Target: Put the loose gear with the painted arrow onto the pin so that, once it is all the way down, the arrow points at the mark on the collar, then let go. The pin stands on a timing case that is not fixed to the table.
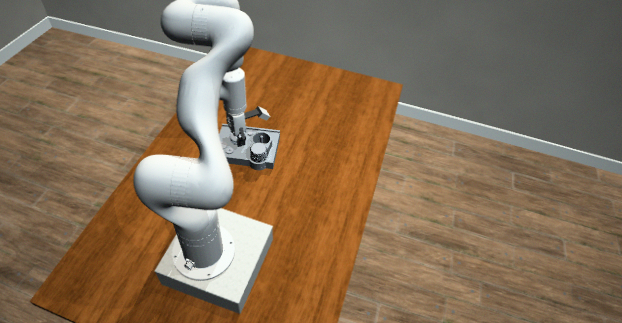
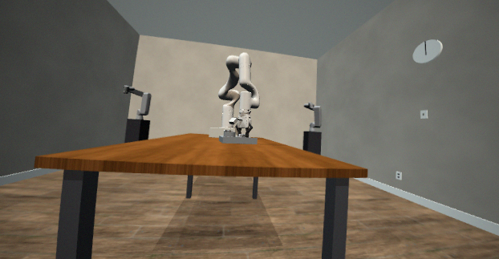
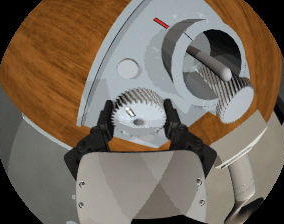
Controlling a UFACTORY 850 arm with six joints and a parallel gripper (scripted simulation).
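The loose gear is right at my hand.
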